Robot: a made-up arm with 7 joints. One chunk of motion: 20 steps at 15 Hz.
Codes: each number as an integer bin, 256 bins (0 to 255) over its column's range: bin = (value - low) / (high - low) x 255, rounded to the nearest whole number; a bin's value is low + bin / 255 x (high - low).
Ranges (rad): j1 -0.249..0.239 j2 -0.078..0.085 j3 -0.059..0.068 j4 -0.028..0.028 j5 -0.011..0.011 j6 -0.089..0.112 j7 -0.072..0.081
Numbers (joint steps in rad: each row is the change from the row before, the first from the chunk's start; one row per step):
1: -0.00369 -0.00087 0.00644 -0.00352 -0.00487 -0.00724 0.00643
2: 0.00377 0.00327 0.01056 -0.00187 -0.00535 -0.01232 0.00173
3: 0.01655 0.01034 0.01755 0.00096 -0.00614 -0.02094 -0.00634
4: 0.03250 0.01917 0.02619 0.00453 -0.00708 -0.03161 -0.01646
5: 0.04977 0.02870 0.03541 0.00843 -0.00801 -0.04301 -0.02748
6: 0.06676 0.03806 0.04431 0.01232 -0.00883 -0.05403 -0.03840
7: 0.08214 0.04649 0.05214 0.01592 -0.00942 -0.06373 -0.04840
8: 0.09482 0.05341 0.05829 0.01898 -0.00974 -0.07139 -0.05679
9: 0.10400 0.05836 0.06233 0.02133 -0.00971 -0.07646 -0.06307
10: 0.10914 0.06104 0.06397 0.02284 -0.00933 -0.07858 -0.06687
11: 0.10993 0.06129 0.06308 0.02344 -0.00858 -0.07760 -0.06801
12: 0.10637 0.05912 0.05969 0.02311 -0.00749 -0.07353 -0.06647
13: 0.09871 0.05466 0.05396 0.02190 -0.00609 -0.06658 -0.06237
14: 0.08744 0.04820 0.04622 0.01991 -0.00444 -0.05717 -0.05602
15: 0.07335 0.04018 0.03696 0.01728 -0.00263 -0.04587 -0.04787
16: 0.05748 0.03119 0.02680 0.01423 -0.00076 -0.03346 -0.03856
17: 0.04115 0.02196 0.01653 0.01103 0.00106 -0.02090 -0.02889
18: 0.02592 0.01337 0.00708 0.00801 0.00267 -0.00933 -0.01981
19: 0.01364 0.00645 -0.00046 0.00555 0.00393 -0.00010 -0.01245
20: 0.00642 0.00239 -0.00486 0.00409 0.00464 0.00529 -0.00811
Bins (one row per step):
1: 128 121 131 111 71 104 131
2: 132 127 140 119 65 97 123
3: 139 138 154 132 56 86 109
4: 147 152 171 148 45 73 93
5: 156 167 190 166 35 58 74
6: 165 182 207 184 25 44 56
7: 173 195 223 200 18 32 39
8: 180 206 236 214 15 22 25
9: 184 213 244 225 15 16 15
10: 187 218 247 232 19 13 9
11: 188 218 245 234 28 14 7
12: 186 215 238 233 41 20 9
13: 182 208 227 227 57 28 16
14: 176 197 211 218 76 40 27
15: 168 185 193 206 97 55 40
16: 160 171 172 192 119 70 56
17: 152 156 152 178 140 86 72
18: 144 143 133 164 158 101 87
19: 137 132 118 153 173 113 99
20: 133 126 109 146 181 120 106

